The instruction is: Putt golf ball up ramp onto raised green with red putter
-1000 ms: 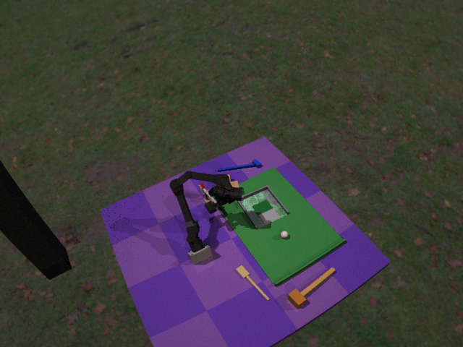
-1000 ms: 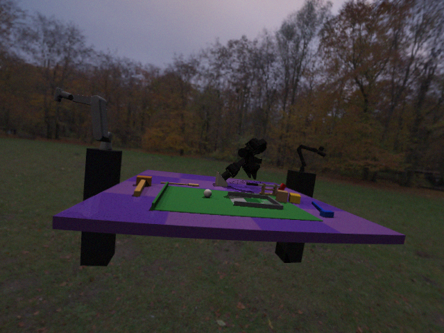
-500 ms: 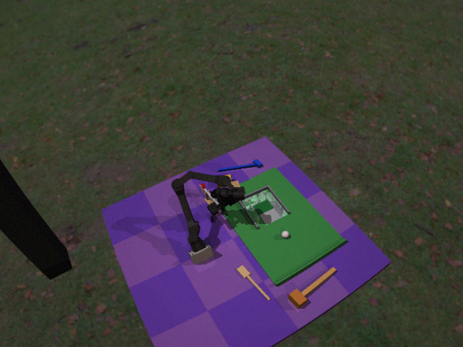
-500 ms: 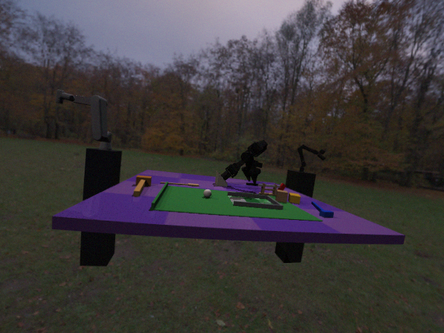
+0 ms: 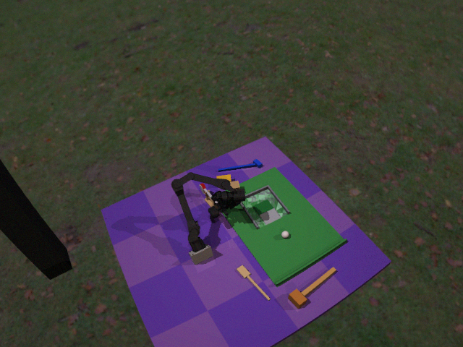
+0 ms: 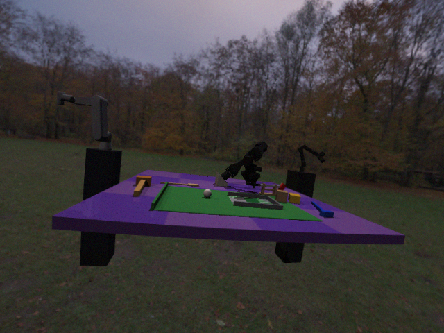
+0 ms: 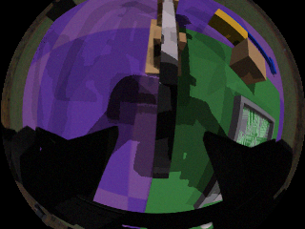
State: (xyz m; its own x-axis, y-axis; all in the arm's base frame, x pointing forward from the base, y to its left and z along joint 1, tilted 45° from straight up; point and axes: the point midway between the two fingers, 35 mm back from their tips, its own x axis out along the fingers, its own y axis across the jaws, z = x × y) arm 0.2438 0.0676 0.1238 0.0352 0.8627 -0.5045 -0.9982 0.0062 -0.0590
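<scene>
My gripper tip is now 120 mm to the right of the red putter, 10 mm below it and 10 mm past it. From my gripper tip the other things lie so: white golf ball 320 mm to the right, 200 mm ahead, 20 mm below; then green mat 230 mm ahead, 200 mm to the right, 50 mm below; then yellow block 240 mm to the left, 140 mm ahead, 30 mm below.
</scene>
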